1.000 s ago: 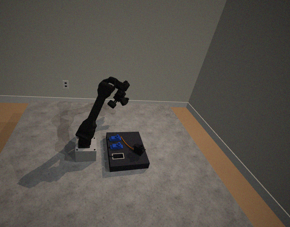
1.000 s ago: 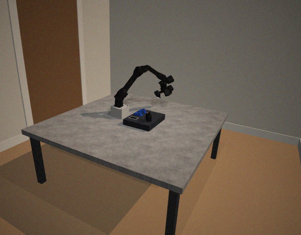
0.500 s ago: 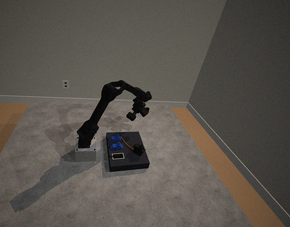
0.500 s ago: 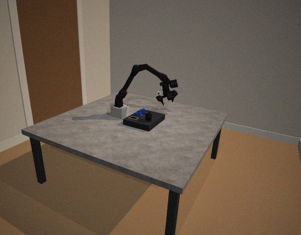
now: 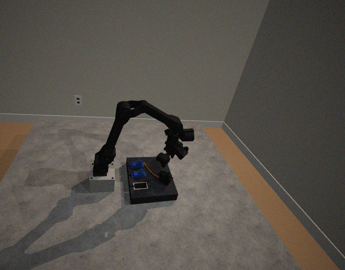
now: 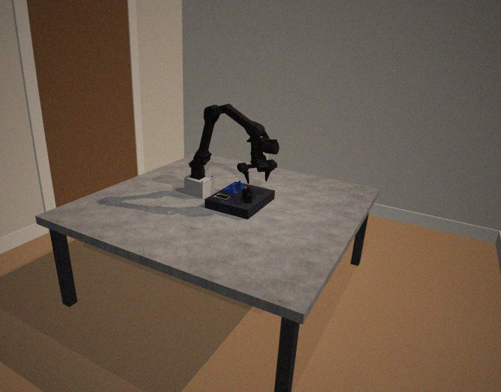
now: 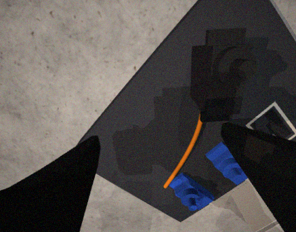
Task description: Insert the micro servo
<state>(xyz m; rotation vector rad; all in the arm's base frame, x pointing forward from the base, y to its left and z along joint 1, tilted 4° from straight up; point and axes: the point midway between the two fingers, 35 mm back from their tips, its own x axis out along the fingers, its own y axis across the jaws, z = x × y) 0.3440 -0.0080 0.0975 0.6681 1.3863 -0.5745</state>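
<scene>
Now: the dark deck 40 mm behind my gripper tip and 110 mm below it.
</scene>
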